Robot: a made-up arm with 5 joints.
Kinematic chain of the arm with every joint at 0, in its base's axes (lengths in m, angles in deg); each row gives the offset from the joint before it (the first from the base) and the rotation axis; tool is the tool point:
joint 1: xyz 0 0 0.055 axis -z
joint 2: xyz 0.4 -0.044 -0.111 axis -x
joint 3: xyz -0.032 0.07 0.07 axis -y
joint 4: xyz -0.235 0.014 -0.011 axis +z
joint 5: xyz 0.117 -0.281 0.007 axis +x
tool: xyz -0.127 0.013 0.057
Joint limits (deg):
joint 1: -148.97..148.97
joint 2: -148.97..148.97
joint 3: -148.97..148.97
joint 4: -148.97..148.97
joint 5: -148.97..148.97
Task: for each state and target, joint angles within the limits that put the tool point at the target. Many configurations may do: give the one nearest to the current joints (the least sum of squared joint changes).
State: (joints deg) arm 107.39 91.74 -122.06 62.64 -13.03
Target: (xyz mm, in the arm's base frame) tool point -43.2 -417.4 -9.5
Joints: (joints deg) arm 98.85 93.77 -120.58 60.26 -14.59
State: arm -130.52 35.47 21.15 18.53 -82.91
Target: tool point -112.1 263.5 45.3
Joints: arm -129.12 36.10 6.47 42.03 -71.68
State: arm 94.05 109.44 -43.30 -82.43 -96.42
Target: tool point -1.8 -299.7 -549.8
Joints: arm 119.41 145.09 -78.95 -98.51 -92.06
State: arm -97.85 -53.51 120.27 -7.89 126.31
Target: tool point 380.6 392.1 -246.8
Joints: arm -68.47 -35.90 128.28 10.43 127.44
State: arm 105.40 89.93 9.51 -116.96 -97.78
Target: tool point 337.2 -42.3 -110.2
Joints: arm 93.32 71.08 -41.22 -111.42 -93.86
